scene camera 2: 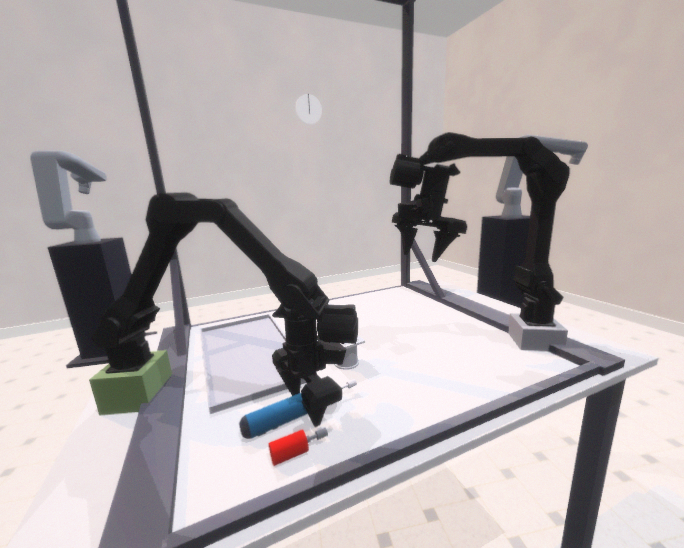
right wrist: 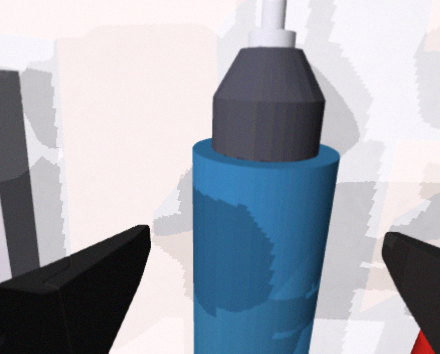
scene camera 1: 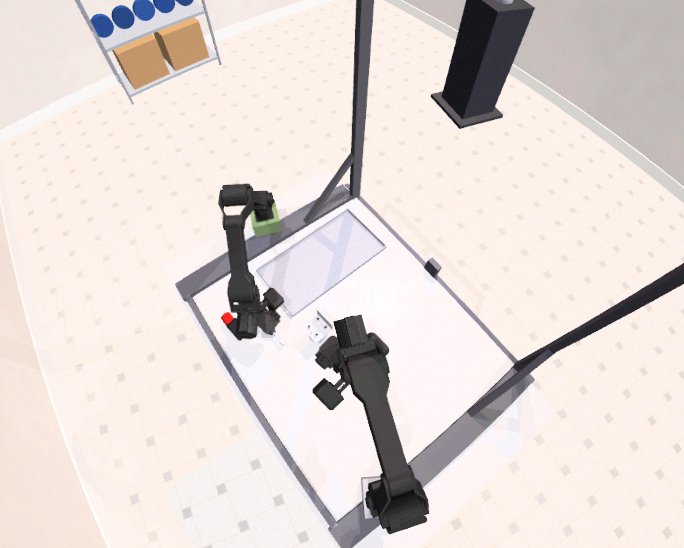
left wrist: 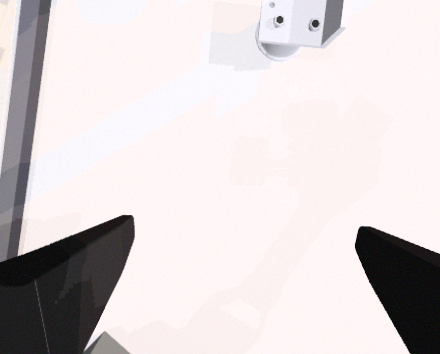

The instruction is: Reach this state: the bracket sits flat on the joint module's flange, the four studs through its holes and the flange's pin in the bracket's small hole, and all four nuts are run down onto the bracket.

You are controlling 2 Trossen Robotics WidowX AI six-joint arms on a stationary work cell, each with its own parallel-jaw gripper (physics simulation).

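Pixels of known places: left gripper, between the fingertips: [scene camera 2: 419, 258] [left wrist: 245, 231]; right gripper, between the fingertips: [scene camera 2: 306, 411] [right wrist: 264, 239]; left arm's base, origin of its link: [scene camera 2: 536, 321]; right arm's base, origin of its link: [scene camera 2: 130, 363] [scene camera 1: 263, 213].
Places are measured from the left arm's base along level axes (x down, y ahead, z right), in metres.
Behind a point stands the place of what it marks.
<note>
The white bracket [scene camera 1: 317, 328] {x -0.005, y 0.482, z -0.154 m} [left wrist: 300, 37] {x -0.006, y 0.467, z -0.130 m} sits on the round joint module [left wrist: 280, 52] {x 0.039, y 0.461, z -0.138 m} [scene camera 2: 348, 359] {x 0.035, y 0.474, z -0.181 m}, mostly hidden by my right arm in scene camera 2. Two nuts [left wrist: 279, 20] {x -0.015, y 0.459, z -0.156 m} [left wrist: 315, 23] {x -0.016, y 0.482, z -0.129 m} show on studs at the bracket's holes; how far down they are I cannot tell. The blue driver [scene camera 2: 274, 415] {x 0.026, y 0.575, z -0.393 m} [right wrist: 260, 250] {x 0.019, y 0.523, z -0.325 m} lies on the table. My right gripper [scene camera 2: 306, 408] {x 0.056, y 0.533, z -0.342 m} [right wrist: 264, 239] {x 0.056, y 0.533, z -0.342 m} is open, fingers on either side of the blue body, gripping nothing. A red nut driver [scene camera 2: 288, 446] {x 0.030, y 0.528, z -0.453 m} [scene camera 1: 227, 318] {x 0.026, y 0.539, z -0.446 m} lies beside it. My left gripper [scene camera 2: 421, 256] {x -0.190, y 0.308, z -0.081 m} [left wrist: 245, 231] {x -0.190, y 0.308, z -0.081 m} is open and empty, high above the table.
A shallow framed tray [scene camera 2: 239, 402] {x 0.054, y 0.678, z -0.333 m} lies behind the blue driver, left of the joint module in scene camera 2. Dark frame posts [scene camera 1: 359, 85] {x -0.446, y 1.025, z -0.001 m} [scene camera 2: 406, 85] {x -0.708, y 0.331, z 0.465 m} rise at the cell's edge. A small black block [scene camera 1: 432, 267] {x 0.012, y 0.681, z 0.242 m} is at the table's far edge in scene camera 1.
</note>
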